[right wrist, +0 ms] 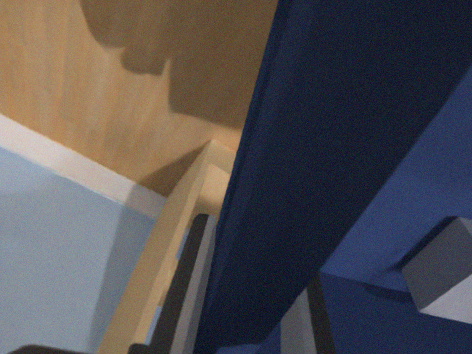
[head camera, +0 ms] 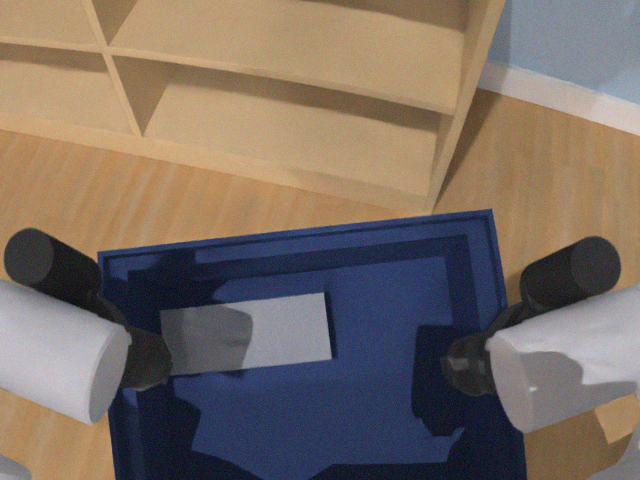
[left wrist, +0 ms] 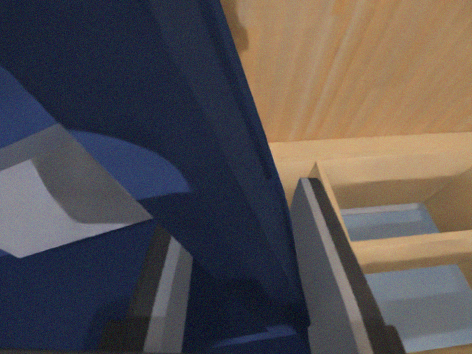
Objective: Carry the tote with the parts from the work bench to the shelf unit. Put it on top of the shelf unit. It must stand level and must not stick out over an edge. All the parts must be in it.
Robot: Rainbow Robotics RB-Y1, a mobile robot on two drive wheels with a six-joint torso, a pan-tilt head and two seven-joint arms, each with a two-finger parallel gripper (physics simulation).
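Frame: origin at the robot's base, x left, y back, z up, level; millimetres.
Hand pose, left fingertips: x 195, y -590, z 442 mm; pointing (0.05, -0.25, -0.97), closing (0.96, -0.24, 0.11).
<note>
Each offset is from my left fingertips to the top centre of the thing. "spot": to the spot under its first point. Level surfaces: height alone.
The blue tote (head camera: 310,235) (left wrist: 210,125) (right wrist: 310,150) hangs between my grippers over the floor, in front of the shelf unit (head camera: 279,75) (left wrist: 415,245) (right wrist: 150,270), its far edge turned at an angle to the shelf front. A light grey block @[dx -120, dy -37, dz -22 mm] (head camera: 289,330) (left wrist: 45,215) (right wrist: 440,275) lies in the tote, left of its middle in the head view. My left gripper (head camera: 147,359) (left wrist: 246,191) is shut on the tote's left wall. My right gripper (head camera: 467,364) (right wrist: 249,234) is shut on its right wall. The tote's near end is cut off; dark shadows cover parts of its inside.
The shelf unit's open compartments face the tote; its top does not show in the head view. A blue wall (head camera: 573,46) (right wrist: 50,240) with a white baseboard @[spot: dx -749, dy -713, dz -384 mm] (head camera: 558,93) (right wrist: 75,162) stands beyond its right end. Wooden floor @[dz -440 mm] (head camera: 129,191) (left wrist: 360,70) (right wrist: 50,75) lies around the tote.
</note>
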